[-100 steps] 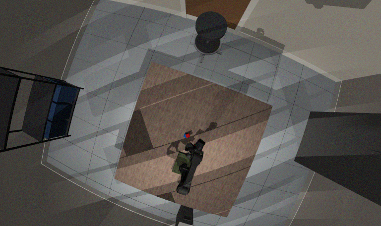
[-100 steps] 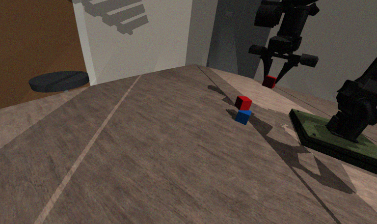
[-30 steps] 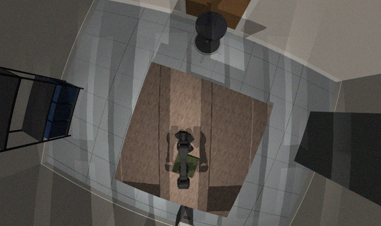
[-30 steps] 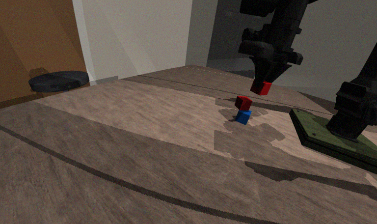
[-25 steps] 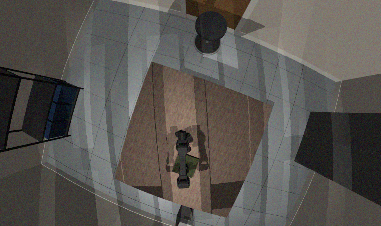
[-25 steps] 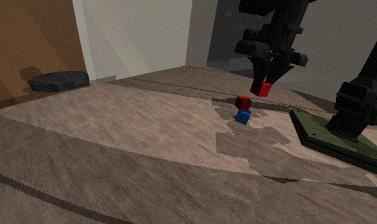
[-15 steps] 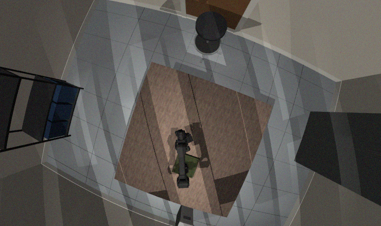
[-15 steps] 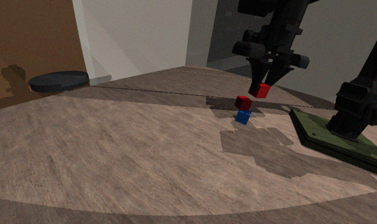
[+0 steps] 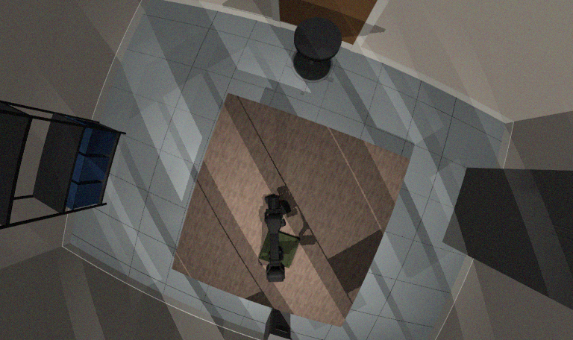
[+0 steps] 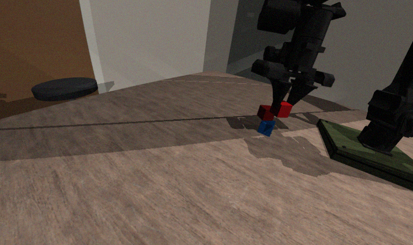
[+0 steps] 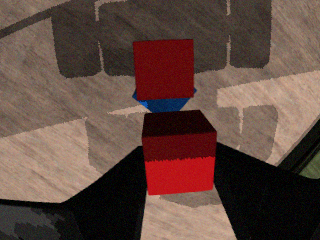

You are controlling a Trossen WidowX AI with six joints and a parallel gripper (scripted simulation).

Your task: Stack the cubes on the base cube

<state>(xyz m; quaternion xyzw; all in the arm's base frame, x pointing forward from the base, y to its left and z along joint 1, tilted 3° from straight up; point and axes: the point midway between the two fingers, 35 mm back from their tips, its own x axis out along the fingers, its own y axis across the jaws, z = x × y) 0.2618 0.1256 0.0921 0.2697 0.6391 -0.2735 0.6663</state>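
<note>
My gripper tip is now 7 cm above the blue cube, 2 cm short of it and 1 cm to the left of it.
</note>
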